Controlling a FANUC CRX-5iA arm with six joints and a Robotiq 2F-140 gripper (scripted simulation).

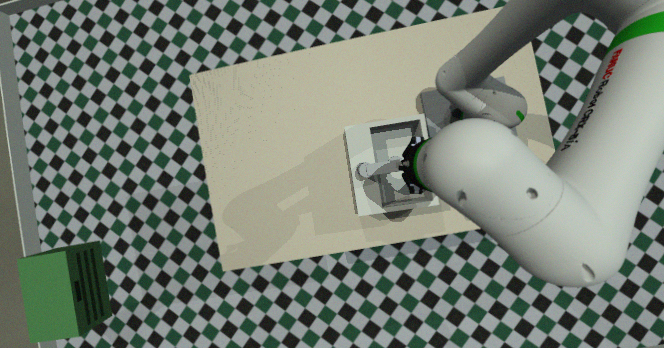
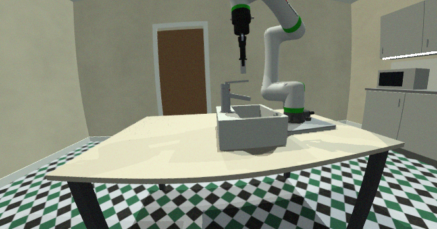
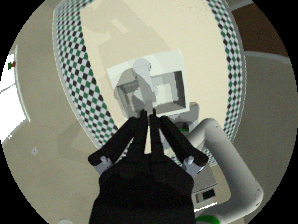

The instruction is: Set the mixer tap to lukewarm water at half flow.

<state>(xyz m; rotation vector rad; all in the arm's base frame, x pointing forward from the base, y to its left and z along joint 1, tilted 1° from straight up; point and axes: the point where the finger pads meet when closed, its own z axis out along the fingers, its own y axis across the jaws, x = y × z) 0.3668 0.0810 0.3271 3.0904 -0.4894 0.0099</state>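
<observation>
My hand is 7 cm above the lever and 4 cm short of it. Round my hand: grey mixer tap (12 cm below, 6 cm ahead, 1 cm to the right); then sink basin (31 cm below, 3 cm behind).
</observation>
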